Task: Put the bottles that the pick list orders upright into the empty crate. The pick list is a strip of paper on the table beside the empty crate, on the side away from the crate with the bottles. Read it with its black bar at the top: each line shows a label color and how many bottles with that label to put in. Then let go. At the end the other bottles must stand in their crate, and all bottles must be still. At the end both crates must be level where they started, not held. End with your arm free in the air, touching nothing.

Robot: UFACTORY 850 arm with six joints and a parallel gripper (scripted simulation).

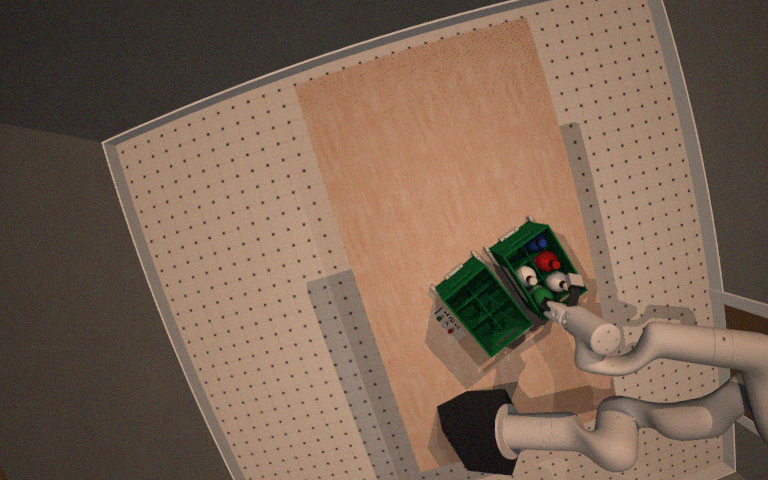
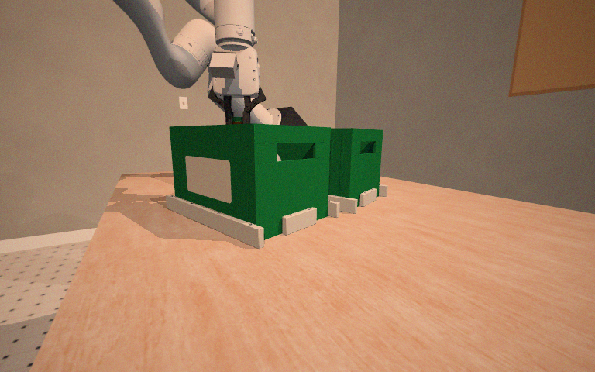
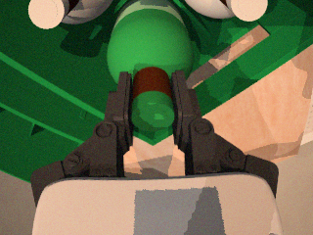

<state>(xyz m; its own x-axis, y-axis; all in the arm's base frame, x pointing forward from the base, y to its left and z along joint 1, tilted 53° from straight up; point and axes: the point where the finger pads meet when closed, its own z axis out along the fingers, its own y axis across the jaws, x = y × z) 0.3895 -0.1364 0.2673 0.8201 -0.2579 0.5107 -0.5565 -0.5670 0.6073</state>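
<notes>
The green bottle lies 70 mm below my hand. From my hand the other things lie so: red bottle 100 mm ahead, 70 mm to the right, 110 mm below; pick list 330 mm to the left, 190 mm below; blue bottle 190 mm ahead, 60 mm to the right, 110 mm below.
</notes>
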